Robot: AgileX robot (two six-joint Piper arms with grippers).
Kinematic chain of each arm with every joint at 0, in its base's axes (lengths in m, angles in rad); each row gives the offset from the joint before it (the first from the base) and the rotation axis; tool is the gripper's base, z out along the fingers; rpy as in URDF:
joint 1: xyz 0 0 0.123 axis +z
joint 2: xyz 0 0 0 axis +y
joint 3: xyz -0.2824 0 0.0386 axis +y
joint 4: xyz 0.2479 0 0.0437 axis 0.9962 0 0.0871
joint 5: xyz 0 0 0 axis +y
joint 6: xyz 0.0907 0 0.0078 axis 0.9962 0 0.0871
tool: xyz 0 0 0 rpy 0 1.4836 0
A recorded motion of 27 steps. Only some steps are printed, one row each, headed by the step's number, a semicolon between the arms.
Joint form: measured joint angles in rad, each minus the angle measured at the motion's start. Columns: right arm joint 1, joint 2, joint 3, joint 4, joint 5, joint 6; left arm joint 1, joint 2, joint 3, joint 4, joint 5, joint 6.
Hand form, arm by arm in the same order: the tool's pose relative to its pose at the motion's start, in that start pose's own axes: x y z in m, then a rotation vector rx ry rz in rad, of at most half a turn. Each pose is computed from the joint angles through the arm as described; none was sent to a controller.
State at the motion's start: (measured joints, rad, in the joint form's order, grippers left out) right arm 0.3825 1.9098 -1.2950 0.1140 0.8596 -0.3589; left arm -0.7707 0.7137 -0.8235 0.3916 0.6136 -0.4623
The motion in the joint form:
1: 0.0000 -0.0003 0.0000 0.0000 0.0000 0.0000; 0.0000 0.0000 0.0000 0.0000 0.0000 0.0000
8: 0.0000 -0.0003 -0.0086 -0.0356 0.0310 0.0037; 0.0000 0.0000 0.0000 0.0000 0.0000 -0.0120
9: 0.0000 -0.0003 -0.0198 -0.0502 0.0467 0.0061; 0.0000 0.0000 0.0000 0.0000 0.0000 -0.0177
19: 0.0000 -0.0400 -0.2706 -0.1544 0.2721 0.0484; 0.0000 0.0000 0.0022 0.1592 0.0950 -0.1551
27: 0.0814 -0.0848 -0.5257 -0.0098 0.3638 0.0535; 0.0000 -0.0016 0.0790 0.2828 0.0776 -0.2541
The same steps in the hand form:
1: 0.0000 0.0000 -0.0001 0.0001 -0.0003 0.0000; 0.0000 0.0000 0.0000 0.0000 0.0000 0.0000
8: 0.0015 -0.0018 -0.0019 0.0174 0.0301 -0.0198; 0.0000 0.0000 0.0000 0.0000 0.0000 -0.0120
9: 0.0006 -0.0029 -0.0043 0.0260 0.0381 -0.0271; 0.0000 0.0000 0.0000 0.0000 0.0000 -0.0177
19: -0.0270 -0.0127 -0.0766 0.1279 0.0031 -0.0442; 0.0036 0.0120 -0.0005 -0.1329 0.0331 -0.0285
27: -0.0594 0.0314 -0.1573 0.0297 -0.2378 -0.0855; 0.0202 0.0175 0.0091 -0.1962 0.0416 -0.0045

